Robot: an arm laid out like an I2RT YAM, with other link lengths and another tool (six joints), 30 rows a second.
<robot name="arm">
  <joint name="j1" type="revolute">
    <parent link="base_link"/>
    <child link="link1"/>
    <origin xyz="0 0 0.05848" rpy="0 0 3.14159"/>
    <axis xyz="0 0 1"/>
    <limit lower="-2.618" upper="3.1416"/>
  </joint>
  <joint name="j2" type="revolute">
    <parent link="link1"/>
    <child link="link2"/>
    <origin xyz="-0.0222 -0.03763 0.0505" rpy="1.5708 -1.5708 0"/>
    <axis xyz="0 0 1"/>
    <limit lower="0" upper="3.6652"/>
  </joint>
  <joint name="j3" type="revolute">
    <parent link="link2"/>
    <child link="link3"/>
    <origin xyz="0 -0.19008 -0.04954" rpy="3.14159 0 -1.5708"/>
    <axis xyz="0 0 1"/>
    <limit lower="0" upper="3.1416"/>
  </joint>
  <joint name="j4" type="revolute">
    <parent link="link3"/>
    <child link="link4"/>
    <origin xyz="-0.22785 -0.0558 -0.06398" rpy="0 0 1.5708"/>
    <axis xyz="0 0 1"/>
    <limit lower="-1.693" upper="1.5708"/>
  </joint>
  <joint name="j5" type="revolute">
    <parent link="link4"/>
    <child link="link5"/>
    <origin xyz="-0.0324 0.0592 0.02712" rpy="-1.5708 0 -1.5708"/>
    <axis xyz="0 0 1"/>
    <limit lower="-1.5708" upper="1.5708"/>
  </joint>
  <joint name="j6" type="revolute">
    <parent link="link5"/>
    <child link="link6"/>
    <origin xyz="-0.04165 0 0.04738" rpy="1.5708 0 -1.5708"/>
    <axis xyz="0 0 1"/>
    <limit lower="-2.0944" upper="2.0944"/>
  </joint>
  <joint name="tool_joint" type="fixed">
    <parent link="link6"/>
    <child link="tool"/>
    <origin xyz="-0.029 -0.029 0.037" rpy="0.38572 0 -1.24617"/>
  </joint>
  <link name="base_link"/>
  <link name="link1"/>
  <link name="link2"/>
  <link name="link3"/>
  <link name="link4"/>
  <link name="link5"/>
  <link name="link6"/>
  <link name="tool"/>
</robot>
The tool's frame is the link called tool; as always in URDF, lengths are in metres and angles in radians.
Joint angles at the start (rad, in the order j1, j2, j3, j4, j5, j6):
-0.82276 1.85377 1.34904 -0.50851 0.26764 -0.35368
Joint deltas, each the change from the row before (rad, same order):
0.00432 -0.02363 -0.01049 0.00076 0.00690 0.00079
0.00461 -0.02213 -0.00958 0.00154 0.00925 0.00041
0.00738 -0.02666 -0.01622 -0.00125 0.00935 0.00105
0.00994 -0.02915 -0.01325 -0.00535 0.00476 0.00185
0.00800 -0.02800 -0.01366 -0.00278 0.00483 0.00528
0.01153 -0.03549 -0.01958 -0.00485 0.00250 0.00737
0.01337 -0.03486 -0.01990 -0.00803 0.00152 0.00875
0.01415 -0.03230 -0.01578 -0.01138 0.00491 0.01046
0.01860 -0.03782 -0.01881 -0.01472 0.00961 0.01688
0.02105 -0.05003 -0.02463 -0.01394 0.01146 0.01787
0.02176 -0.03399 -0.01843 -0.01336 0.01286 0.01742
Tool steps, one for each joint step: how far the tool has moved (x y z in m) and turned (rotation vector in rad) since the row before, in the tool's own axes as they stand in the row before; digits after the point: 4 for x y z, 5 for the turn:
0.0011 -0.0016 -0.0053 -0.00500 0.01356 -0.00443
0.0012 -0.0015 -0.0050 -0.00714 0.01357 -0.00488
-0.0006 -0.0025 -0.0052 -0.00553 0.00881 -0.00597
0.0001 -0.0038 -0.0064 0.00053 0.01048 -0.00741
0.0003 -0.0030 -0.0060 -0.00053 0.01294 -0.00262
-0.0007 -0.0045 -0.0071 0.00401 0.01309 -0.00344
-0.0015 -0.0051 -0.0068 0.00629 0.00939 -0.00322
-0.0012 -0.0049 -0.0067 0.00353 0.00819 -0.00204
-0.0018 -0.0059 -0.0077 0.00166 0.00958 0.00049
-0.0019 -0.0065 -0.0101 0.00181 0.01713 -0.00083
-0.0026 -0.0061 -0.0065 0.00082 0.00792 -0.00116

